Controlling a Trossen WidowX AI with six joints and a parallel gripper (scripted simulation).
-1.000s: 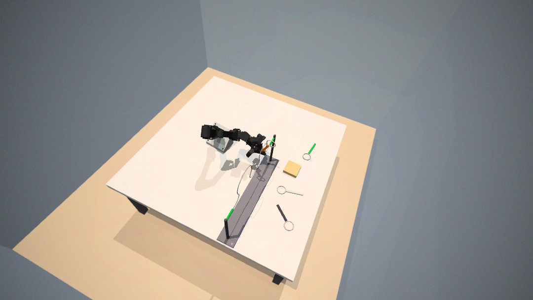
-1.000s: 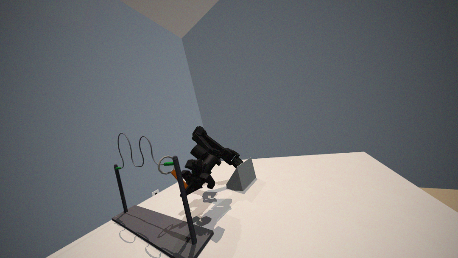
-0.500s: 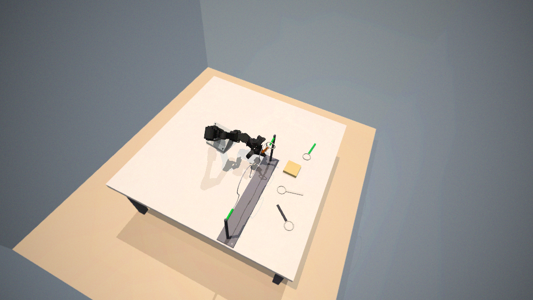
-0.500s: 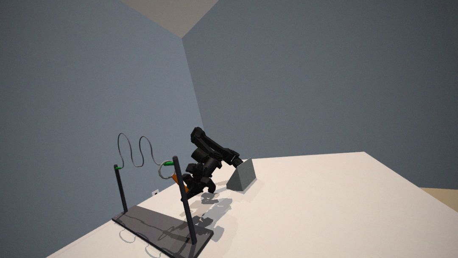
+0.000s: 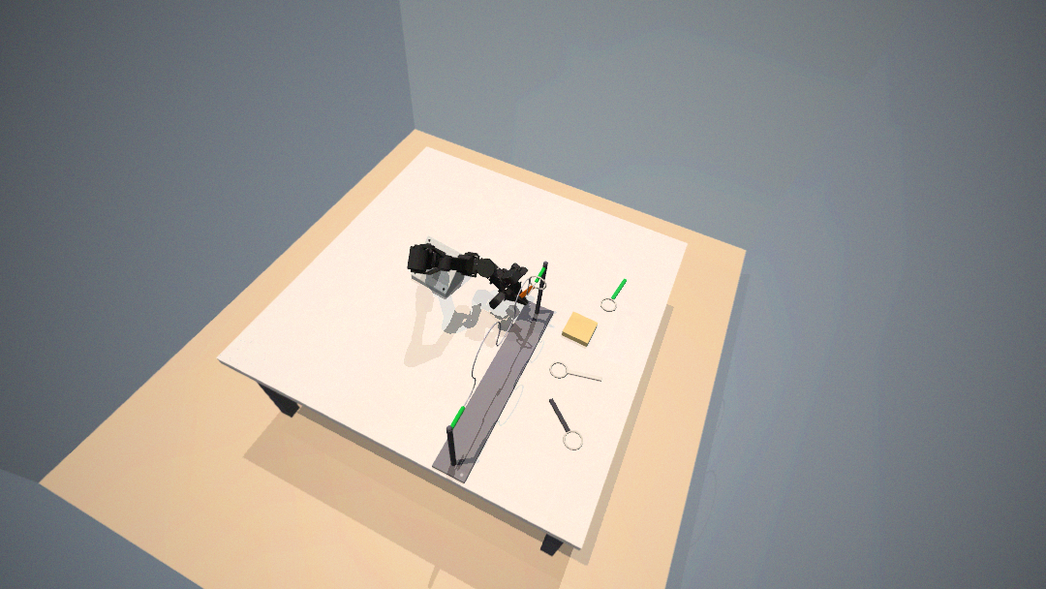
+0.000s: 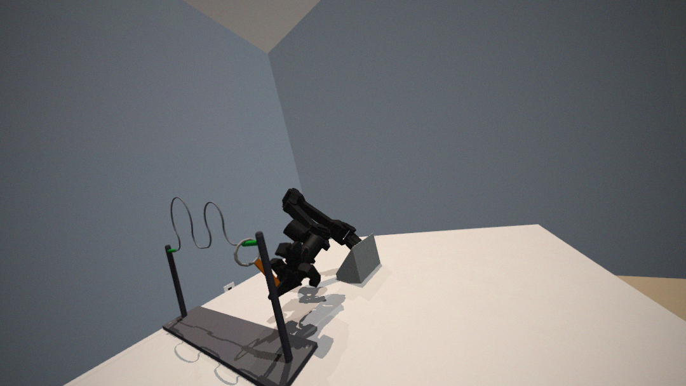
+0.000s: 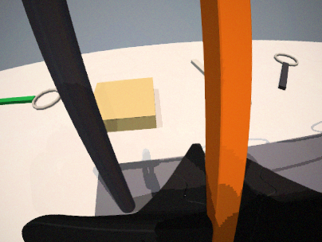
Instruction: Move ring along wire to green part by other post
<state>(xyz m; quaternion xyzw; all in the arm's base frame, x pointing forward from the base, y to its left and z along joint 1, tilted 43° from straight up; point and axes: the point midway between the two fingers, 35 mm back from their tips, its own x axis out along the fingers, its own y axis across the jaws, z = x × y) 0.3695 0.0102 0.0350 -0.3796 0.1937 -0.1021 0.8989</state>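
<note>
Right now the ring with orange handle is 90 mm above my gripper tip. Also, from my gripper tip: white-handled ring: 240 mm ahead, 120 mm below, 90 mm to the right; then tan block: 190 mm ahead, 110 mm below, 80 mm to the left; then green-handled ring: 290 mm to the left, 230 mm ahead, 120 mm below.
</note>
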